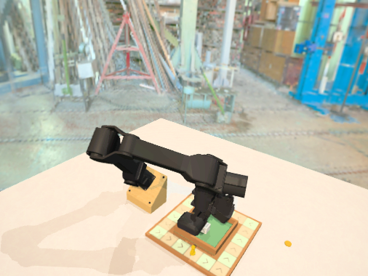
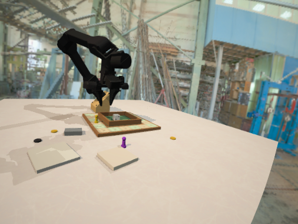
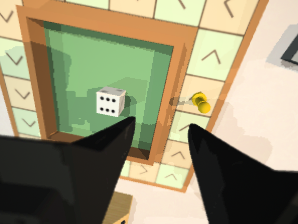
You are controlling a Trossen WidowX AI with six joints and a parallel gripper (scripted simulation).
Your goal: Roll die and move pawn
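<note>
Now: gripper tip 1 cm short of the yellow pawn, 4 cm to the left of it and 6 cm above it. Also, from my gripper tip: white die: 2 cm behind, 6 cm to the left, 6 cm below; then green tray floor: 2 cm behind, 7 cm to the left, 8 cm below; then grey block: 9 cm ahead, 13 cm to the right, 8 cm below.
</note>
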